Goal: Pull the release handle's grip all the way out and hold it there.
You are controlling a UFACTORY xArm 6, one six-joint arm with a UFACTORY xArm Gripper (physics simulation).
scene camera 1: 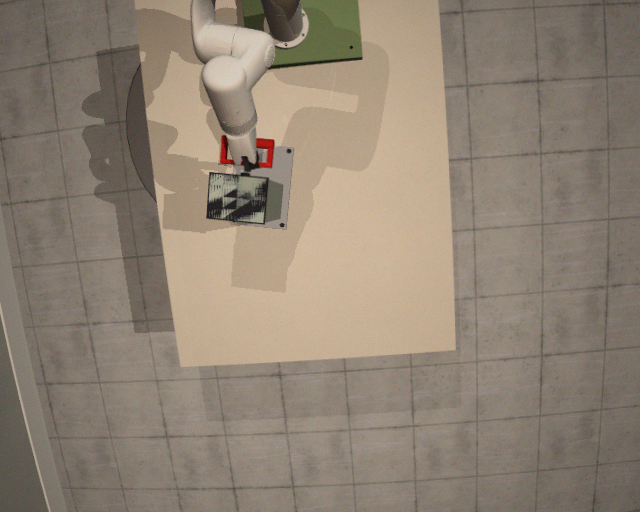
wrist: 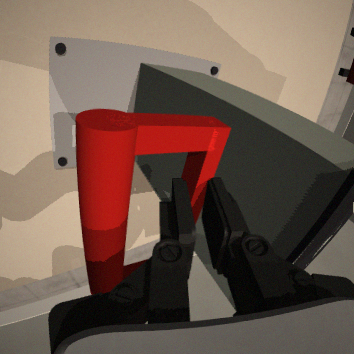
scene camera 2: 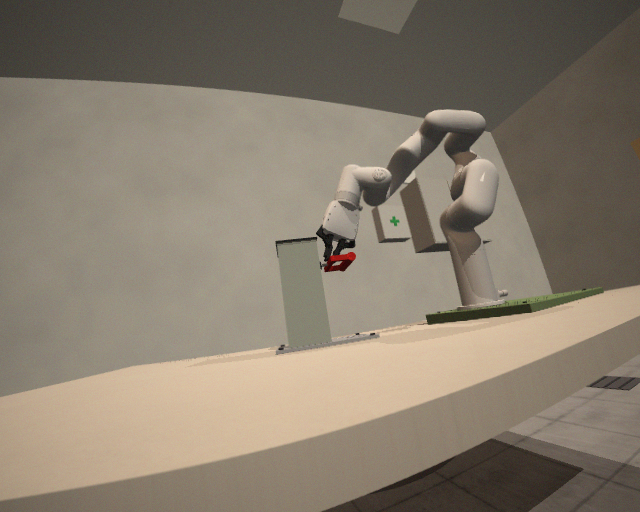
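The release handle is a red rectangular loop (scene camera 1: 265,143) (scene camera 2: 349,258) (wrist: 104,175) with a thick round grip bar on the side away from the housing. It stands out from the upper part of a tall grey-green housing (scene camera 1: 237,197) (scene camera 2: 304,293) (wrist: 240,130). A short stub shows between loop and housing in scene camera 2. My gripper (scene camera 1: 247,164) (scene camera 2: 331,256) (wrist: 193,197) points down at the handle's inner bar, close to the housing. In the wrist view its black fingers stand slightly apart, one on each side of that bar. The round grip bar is outside the fingers.
The housing stands on a grey base plate (scene camera 1: 283,186) (scene camera 2: 354,339) (wrist: 90,75) bolted to the beige table (scene camera 1: 346,266) (scene camera 2: 266,405). The housing's top edge is close to the gripper. The arm's green mounting board (scene camera 1: 330,45) (scene camera 2: 533,306) lies behind the handle.
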